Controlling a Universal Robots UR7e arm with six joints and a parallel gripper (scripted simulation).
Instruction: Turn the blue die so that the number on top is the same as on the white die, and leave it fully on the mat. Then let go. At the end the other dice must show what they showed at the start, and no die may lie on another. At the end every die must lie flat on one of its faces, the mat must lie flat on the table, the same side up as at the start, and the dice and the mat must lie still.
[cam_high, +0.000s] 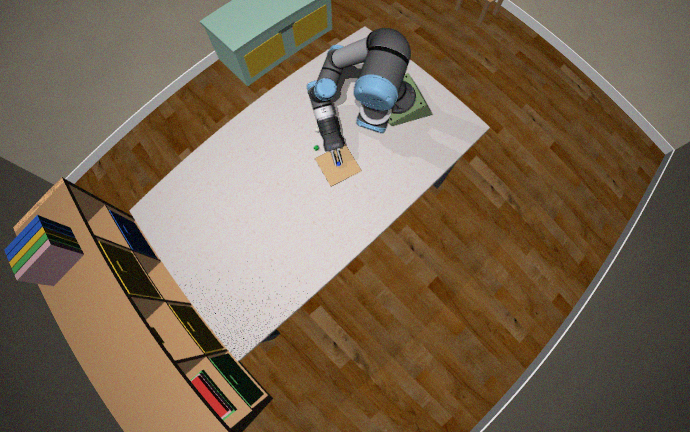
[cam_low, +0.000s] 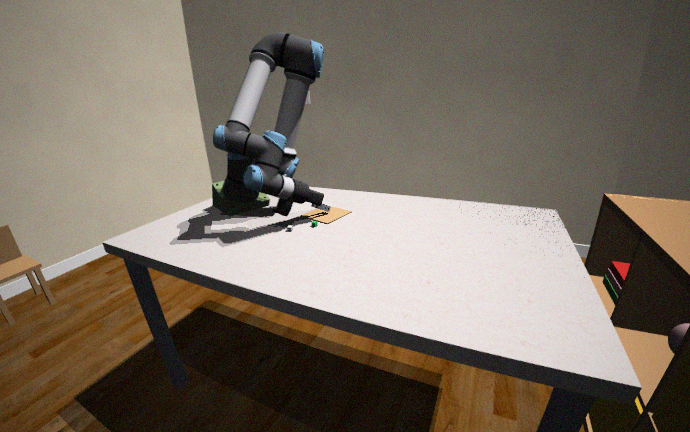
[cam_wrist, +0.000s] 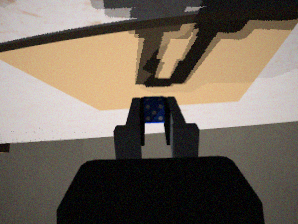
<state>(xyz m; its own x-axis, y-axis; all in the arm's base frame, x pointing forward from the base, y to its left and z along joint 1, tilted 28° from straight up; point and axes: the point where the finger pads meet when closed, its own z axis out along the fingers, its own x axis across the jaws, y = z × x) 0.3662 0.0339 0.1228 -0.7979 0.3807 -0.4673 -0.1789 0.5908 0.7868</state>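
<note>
My gripper is now 1 cm to the right of the tan mat and 3 cm above it. From my hand the other things lie so: green die: 1 cm ahead, 11 cm to the right, 2 cm below; then blue die: 1 cm ahead, 1 cm to the left, 1 cm below; then white die: 5 cm behind, 17 cm to the right, 2 cm below.
</note>
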